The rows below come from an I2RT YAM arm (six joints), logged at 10 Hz.
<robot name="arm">
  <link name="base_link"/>
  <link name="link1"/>
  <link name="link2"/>
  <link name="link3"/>
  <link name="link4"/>
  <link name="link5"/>
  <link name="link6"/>
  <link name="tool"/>
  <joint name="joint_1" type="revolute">
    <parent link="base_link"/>
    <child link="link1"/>
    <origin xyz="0 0 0.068" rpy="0 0 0"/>
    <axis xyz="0 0 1"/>
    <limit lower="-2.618" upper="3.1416"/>
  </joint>
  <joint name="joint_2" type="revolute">
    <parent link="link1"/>
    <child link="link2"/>
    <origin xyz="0.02 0.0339 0.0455" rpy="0 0 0"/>
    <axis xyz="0 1 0"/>
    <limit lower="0" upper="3.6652"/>
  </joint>
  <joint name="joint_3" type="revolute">
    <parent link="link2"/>
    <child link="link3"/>
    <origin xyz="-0.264 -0.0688 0" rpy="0 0 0"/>
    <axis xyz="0 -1 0"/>
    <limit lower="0" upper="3.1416"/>
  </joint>
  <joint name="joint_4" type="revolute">
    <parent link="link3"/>
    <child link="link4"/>
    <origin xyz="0.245 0.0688 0.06" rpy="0 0 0"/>
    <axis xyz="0 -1 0"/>
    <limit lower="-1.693" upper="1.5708"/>
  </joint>
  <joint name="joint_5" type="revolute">
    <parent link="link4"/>
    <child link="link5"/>
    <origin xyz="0.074 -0.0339 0.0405" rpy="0 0 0"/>
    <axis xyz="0 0 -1"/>
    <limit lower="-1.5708" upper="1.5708"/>
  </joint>
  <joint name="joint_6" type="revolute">
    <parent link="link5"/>
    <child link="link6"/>
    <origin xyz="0.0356 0 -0.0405" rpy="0 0 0"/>
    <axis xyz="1 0 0"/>
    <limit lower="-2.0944" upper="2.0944"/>
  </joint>
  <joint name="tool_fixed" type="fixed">
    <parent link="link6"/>
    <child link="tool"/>
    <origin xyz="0 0 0" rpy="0 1.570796 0"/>
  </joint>
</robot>
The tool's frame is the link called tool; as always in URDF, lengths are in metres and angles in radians.
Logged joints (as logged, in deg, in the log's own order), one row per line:
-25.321 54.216 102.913 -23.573 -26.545 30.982
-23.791 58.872 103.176 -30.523 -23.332 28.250
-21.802 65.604 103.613 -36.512 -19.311 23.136
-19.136 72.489 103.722 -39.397 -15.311 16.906
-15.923 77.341 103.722 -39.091 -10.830 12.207
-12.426 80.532 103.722 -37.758 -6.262 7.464
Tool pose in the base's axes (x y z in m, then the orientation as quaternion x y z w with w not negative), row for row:
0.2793 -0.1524 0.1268 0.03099 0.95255 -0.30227 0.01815
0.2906 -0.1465 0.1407 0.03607 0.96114 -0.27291 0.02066
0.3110 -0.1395 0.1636 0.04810 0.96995 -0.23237 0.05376
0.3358 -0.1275 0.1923 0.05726 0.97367 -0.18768 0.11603
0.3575 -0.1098 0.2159 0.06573 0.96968 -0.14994 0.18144
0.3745 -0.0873 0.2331 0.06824 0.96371 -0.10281 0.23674
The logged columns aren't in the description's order. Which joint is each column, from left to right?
Columns, left to right: joint_1, joint_3, joint_2, joint_4, joint_6, joint_5.
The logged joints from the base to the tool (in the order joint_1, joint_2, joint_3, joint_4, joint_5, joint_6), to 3 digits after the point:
-25.321 102.913 54.216 -23.573 30.982 -26.545
-23.791 103.176 58.872 -30.523 28.250 -23.332
-21.802 103.613 65.604 -36.512 23.136 -19.311
-19.136 103.722 72.489 -39.397 16.906 -15.311
-15.923 103.722 77.341 -39.091 12.207 -10.830
-12.426 103.722 80.532 -37.758 7.464 -6.262

